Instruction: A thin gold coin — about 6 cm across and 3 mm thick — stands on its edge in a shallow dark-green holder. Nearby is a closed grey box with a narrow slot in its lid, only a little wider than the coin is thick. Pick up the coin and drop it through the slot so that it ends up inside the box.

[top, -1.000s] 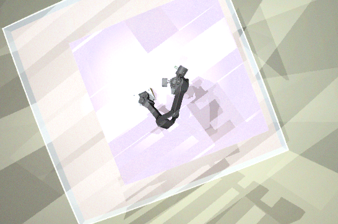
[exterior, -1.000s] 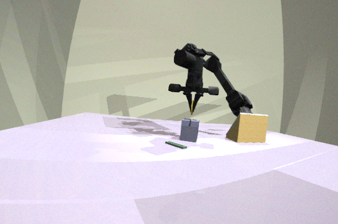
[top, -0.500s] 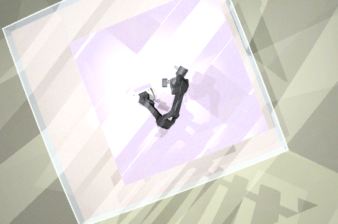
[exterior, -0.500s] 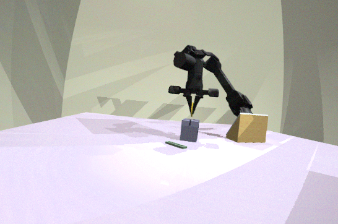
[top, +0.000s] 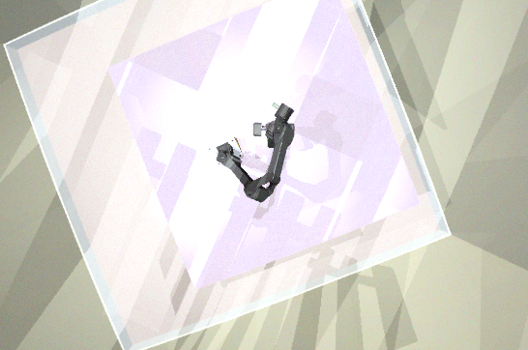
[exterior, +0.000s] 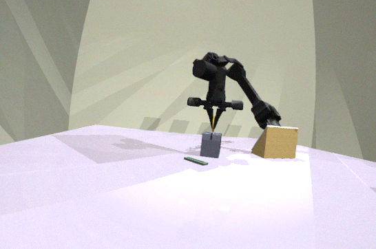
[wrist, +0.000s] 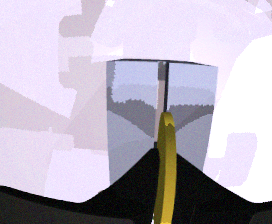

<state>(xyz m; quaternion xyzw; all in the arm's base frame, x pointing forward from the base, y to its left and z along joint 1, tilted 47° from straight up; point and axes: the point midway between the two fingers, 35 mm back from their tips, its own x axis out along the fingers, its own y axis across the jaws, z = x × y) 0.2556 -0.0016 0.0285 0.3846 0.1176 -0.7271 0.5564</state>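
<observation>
My gripper tip is now 20 mm below the gold coin.
</observation>
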